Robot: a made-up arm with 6 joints. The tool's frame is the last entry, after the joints.
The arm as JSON. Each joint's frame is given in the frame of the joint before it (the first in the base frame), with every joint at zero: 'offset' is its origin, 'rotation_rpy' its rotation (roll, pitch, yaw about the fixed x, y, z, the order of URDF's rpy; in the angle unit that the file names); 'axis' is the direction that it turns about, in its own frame. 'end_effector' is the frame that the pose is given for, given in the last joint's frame.
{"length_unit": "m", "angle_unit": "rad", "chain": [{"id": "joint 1", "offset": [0.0, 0.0, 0.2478], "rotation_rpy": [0.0, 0.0, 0.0], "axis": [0.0, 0.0, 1.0]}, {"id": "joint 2", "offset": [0.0, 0.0, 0.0], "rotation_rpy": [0.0, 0.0, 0.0], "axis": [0.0, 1.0, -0.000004]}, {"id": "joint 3", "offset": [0.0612, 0.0, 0.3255], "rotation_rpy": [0.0, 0.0, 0.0], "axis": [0.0, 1.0, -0.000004]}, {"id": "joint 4", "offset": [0.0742, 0.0, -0.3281], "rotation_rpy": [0.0, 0.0, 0.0], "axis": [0.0, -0.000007, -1.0]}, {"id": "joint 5", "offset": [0.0, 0.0, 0.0], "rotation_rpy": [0.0, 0.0, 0.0], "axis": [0.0, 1.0, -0.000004]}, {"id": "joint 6", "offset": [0.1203, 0.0, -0.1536], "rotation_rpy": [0.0, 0.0, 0.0], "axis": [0.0, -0.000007, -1.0]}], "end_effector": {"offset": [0.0, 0.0, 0.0], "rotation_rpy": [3.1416, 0.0, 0.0]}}
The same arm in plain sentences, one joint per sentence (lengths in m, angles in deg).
The arm has six revolute joints in a row. What follows holds with every joint at zero, and every direction is one of the base frame's.
The first joint is mounted 0.2478 m along +z from the base frame's origin and turns about +z.
The second joint is mounted at the same point as the first joint and turns about +y.
The third joint is mounted 0.0612 m along +x and 0.3255 m along +z from the second joint and turns about +y.
The fourth joint is mounted 0.0742 m along +x and 0.3281 m along -z from the third joint and turns about -z.
The fifth joint is mounted at the same point as the fourth joint and turns about +y.
The sixth joint is mounted 0.1203 m along +x and 0.1536 m along -z from the fifth joint and turns about -z.
The tool frame, which is the frame that the pose is given for, is mounted at the same point as the sixth joint; its axes are the base frame's turned by roll -180.00, pitch 0.00 and yaw 0.00 deg (as in URDF: about the fixed x, then y, then z).

